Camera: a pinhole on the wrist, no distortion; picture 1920 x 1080 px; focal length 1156.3 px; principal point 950.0 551.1 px. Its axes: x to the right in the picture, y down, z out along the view. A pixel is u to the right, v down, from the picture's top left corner.
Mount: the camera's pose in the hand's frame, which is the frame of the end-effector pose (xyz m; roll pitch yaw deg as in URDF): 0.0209 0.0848 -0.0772 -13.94 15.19 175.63
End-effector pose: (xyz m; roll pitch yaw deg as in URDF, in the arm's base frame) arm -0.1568 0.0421 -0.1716 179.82 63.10 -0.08
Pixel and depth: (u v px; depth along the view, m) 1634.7 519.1 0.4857
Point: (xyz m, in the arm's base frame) -0.6047 0.0300 0.0360
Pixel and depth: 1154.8 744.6 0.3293
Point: -0.3947 0.0790 -0.1518
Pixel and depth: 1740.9 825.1 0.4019
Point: -0.4999 0.1183 0.0512
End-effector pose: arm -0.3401 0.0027 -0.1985 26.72 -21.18 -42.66
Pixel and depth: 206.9 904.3 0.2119
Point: -0.3698 -0.0991 -0.0611
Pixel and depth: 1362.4 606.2 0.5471
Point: -0.7845 0.1239 -0.0175
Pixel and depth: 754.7 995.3 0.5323
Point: -0.6984 -0.1995 0.0183
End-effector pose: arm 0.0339 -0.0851 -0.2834 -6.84 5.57 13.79
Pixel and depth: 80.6 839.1 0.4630
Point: 0.3209 -0.1217 0.1287
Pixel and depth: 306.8 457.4 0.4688
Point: 0.2027 0.0092 0.1365
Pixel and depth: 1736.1 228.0 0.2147
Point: -0.1573 -0.0110 -0.1804
